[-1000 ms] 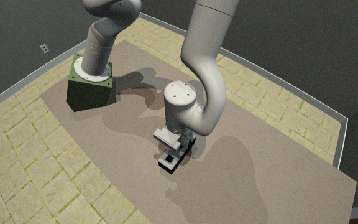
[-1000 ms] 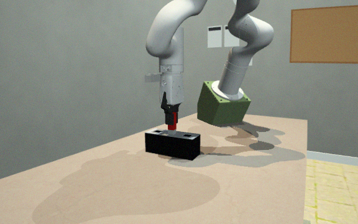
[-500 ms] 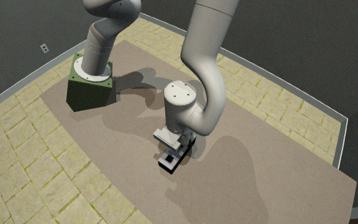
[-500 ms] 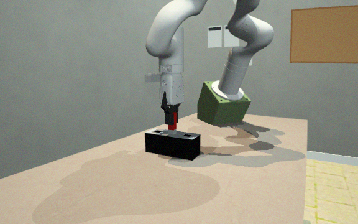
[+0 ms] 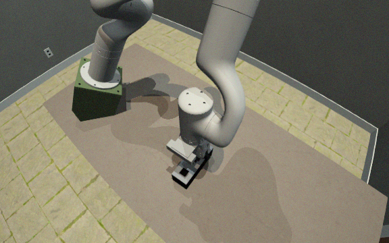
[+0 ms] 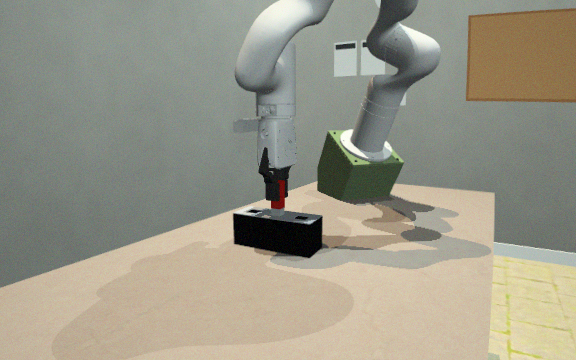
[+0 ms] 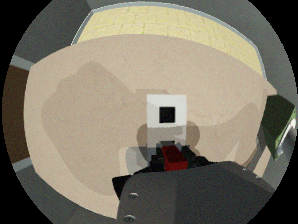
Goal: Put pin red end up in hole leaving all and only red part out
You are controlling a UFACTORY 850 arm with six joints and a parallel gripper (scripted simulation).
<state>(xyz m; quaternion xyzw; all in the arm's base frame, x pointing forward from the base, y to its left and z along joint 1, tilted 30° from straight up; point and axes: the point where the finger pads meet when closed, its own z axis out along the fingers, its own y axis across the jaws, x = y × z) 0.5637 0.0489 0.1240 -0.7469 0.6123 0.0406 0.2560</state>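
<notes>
Right now the pin is 1 cm below my hand. Also, from my hand: black block: 9 cm below.
</notes>
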